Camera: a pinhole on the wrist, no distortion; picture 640 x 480 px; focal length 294.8 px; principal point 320.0 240.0 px. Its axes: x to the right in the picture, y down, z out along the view. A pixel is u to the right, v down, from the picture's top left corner.
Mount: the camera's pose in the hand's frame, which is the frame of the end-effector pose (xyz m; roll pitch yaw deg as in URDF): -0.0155 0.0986 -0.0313 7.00 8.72 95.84
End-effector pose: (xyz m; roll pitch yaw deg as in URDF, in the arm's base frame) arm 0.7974 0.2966 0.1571 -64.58 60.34 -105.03
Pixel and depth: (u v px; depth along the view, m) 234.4 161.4 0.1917
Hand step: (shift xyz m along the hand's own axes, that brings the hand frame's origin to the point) 0.0610 0.0792 0.1591
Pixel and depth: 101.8 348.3 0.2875
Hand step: -0.0681 -0.0728 0.2957
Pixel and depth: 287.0 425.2 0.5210
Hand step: -0.2782 0.0987 0.5281
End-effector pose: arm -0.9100 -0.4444 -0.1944 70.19 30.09 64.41
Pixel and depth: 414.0 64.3 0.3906
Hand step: 0.2436 0.3036 0.3050
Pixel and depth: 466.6 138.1 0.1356
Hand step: 0.0385 0.1908 0.0859
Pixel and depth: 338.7 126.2 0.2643
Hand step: 0.1117 0.1664 0.2132
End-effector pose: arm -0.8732 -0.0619 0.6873 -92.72 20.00 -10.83
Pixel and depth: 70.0 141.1 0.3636
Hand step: 0.1747 -0.1356 0.3575
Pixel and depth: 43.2 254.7 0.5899
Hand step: 0.0736 -0.3528 0.6350
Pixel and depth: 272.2 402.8 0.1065
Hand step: -0.0607 0.0940 0.0829
